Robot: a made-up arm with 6 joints.
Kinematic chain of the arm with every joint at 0, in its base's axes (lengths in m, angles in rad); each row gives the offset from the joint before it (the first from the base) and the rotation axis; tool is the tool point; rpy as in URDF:
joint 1: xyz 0 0 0.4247 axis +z
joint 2: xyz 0 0 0 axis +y
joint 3: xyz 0.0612 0 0.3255 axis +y
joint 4: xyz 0.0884 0 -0.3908 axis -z
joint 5: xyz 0 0 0 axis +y
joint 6: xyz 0.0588 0 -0.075 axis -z
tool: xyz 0 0 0 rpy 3.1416 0 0
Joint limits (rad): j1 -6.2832..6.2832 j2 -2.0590..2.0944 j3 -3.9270..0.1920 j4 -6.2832..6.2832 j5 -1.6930..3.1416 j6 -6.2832..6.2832
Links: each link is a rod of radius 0.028 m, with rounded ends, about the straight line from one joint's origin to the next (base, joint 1, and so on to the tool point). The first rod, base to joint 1, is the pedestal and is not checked.
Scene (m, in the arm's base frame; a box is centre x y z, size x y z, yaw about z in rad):
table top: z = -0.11
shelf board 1: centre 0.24 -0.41 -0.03 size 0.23 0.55 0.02 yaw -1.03
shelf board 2: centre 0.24 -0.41 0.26 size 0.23 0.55 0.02 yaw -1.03
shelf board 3: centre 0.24 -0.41 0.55 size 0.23 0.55 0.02 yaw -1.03
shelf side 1: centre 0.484 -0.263 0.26 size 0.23 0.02 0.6 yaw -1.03
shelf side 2: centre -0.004 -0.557 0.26 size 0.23 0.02 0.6 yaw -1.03
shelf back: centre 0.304 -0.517 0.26 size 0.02 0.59 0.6 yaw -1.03
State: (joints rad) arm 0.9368 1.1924 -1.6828 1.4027 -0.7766 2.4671
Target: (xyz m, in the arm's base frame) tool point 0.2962 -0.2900 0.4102
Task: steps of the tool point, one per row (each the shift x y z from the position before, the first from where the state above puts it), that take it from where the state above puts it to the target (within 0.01 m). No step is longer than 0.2 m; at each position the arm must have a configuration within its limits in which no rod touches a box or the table.
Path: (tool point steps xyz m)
1: 0.0533 -0.1484 0.0594
2: -0.0040 -0.1521 0.0553
3: -0.0575 -0.1333 0.0483
4: -0.0985 -0.0958 0.0386
5: -0.1205 -0.0462 0.0270
6: 0.0533 -0.0664 -0.0010
7: 0.0355 -0.0815 0.0010

